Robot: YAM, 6 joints.
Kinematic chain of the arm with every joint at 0, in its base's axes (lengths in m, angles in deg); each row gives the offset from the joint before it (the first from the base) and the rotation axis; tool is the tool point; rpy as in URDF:
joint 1: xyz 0 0 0.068 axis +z
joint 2: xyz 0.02 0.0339 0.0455 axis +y
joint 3: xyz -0.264 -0.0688 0 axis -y
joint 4: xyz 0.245 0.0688 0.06 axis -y
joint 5: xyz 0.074 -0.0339 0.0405 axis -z
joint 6: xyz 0.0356 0 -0.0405 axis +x
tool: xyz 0 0 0 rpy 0 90 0
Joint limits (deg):
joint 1: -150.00..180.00
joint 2: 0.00..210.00
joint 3: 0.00..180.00
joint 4: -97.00..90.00
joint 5: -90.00..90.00
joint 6: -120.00..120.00
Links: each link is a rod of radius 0.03 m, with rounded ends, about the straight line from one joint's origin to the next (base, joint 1, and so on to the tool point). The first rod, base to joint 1, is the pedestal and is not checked.
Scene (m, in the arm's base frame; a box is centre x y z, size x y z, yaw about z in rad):
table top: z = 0
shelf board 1: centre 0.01 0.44 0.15 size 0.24 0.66 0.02 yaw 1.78
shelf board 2: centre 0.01 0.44 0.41 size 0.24 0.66 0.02 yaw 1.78
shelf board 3: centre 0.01 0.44 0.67 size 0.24 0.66 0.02 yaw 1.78
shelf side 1: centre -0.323 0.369 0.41 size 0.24 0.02 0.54 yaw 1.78
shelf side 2: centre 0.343 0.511 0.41 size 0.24 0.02 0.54 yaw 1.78
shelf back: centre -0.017 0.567 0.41 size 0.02 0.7 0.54 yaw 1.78
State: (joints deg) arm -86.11 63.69 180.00 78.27 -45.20 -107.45
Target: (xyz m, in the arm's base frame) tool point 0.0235 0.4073 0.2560
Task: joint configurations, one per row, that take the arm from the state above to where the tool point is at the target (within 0.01 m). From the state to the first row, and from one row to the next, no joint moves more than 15 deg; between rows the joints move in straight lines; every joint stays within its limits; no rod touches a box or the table.
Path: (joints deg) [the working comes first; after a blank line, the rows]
Joints at the target: 82.14 110.88 63.80 69.91 -65.49 -107.45
Straight joint move there: touches shelf board 2.

1: -73.80 72.05 166.23 76.78 -48.00 -105.44
2: -61.49 80.41 152.46 75.29 -50.80 -103.43
3: -49.18 88.77 138.69 73.81 -53.61 -101.43
4: -36.86 97.13 124.92 72.32 -56.41 -99.42
5: -24.55 105.49 111.15 70.83 -59.21 -97.41
6: -12.24 113.85 97.39 69.34 -62.01 -95.40
7: 1.24 113.43 92.59 69.42 -62.51 -97.12
8: 14.73 113.01 87.79 69.50 -63.01 -98.84
9: 28.21 112.58 82.99 69.58 -63.50 -100.56
10: 41.69 112.16 78.19 69.67 -64.00 -102.29
11: 55.18 111.73 73.39 69.75 -64.50 -104.01
12: 68.66 111.31 68.60 69.83 -65.00 -105.73
13: 82.14 110.88 63.80 69.91 -65.49 -107.45

